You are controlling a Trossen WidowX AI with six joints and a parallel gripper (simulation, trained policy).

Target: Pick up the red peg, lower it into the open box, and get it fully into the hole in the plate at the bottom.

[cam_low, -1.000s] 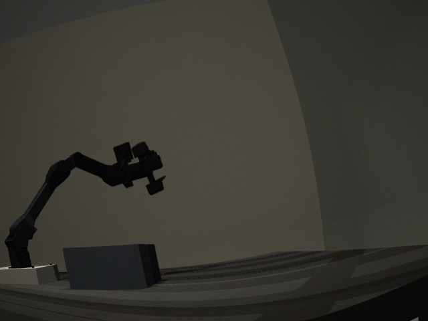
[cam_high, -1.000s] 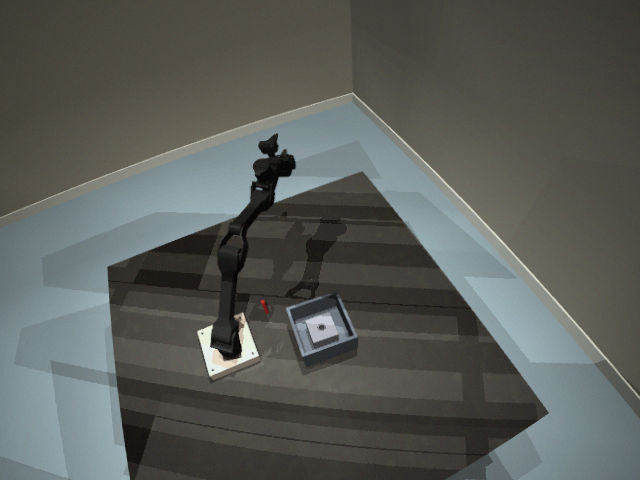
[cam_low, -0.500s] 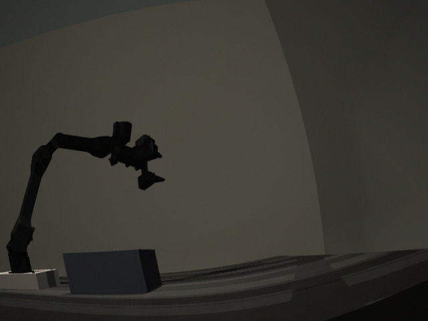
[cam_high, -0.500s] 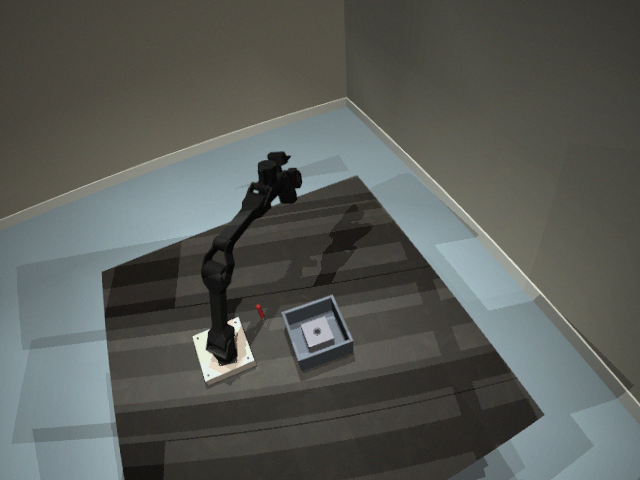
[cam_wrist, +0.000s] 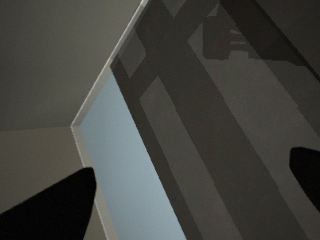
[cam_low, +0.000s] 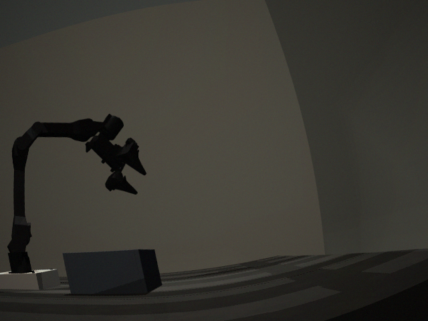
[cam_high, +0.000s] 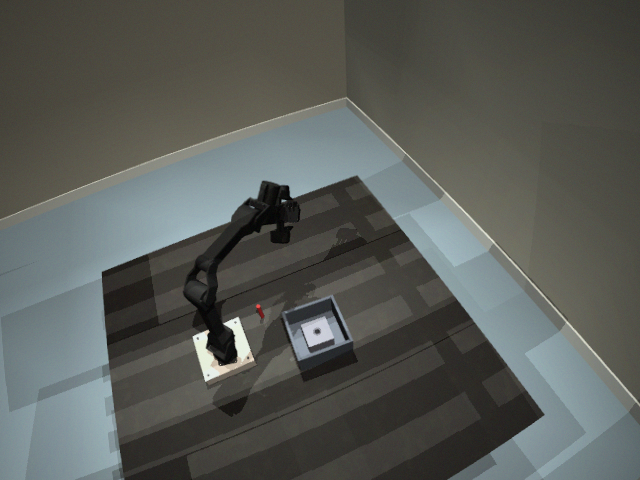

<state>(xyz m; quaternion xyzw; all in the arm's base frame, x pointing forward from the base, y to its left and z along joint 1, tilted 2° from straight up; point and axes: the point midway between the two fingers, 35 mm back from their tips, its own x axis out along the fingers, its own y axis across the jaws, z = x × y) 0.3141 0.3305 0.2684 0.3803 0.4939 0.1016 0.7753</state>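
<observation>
My gripper tip is now 190 mm past the red peg, 190 mm to the left of it and 270 mm above it. Round my gripper tip: grey plate 330 mm to the right, 260 mm below; then grey-blue box 330 mm to the right, 280 mm below.
</observation>
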